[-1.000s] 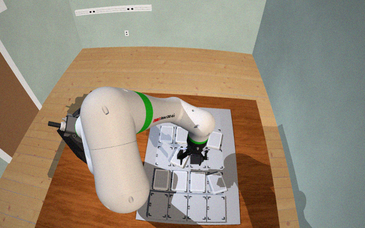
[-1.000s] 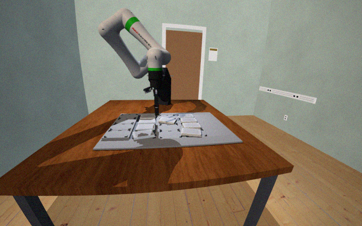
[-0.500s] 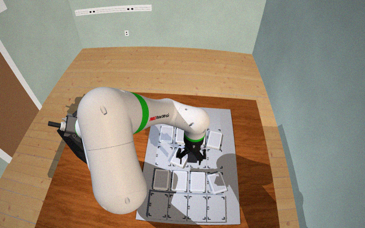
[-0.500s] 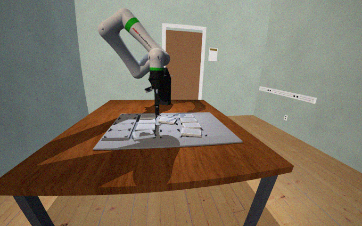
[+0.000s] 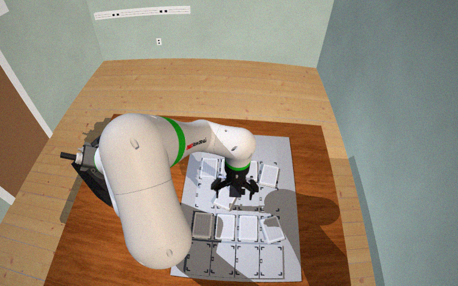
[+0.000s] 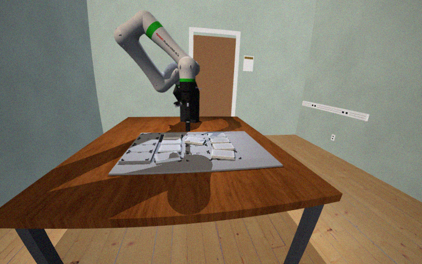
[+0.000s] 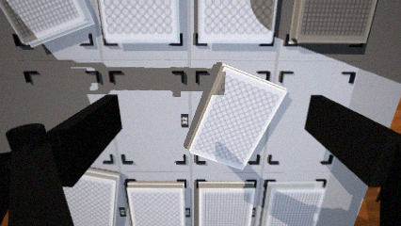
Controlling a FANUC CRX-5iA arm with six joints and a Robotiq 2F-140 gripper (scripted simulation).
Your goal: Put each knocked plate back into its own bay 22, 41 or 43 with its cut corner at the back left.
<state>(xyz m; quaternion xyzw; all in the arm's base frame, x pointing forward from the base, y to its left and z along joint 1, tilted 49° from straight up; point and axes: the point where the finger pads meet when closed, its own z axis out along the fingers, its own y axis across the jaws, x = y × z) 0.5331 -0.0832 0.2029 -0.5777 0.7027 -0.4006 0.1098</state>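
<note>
The bay label 12 is 150 mm behind my hand, 120 mm to the left of it and 120 mm below it.
</note>
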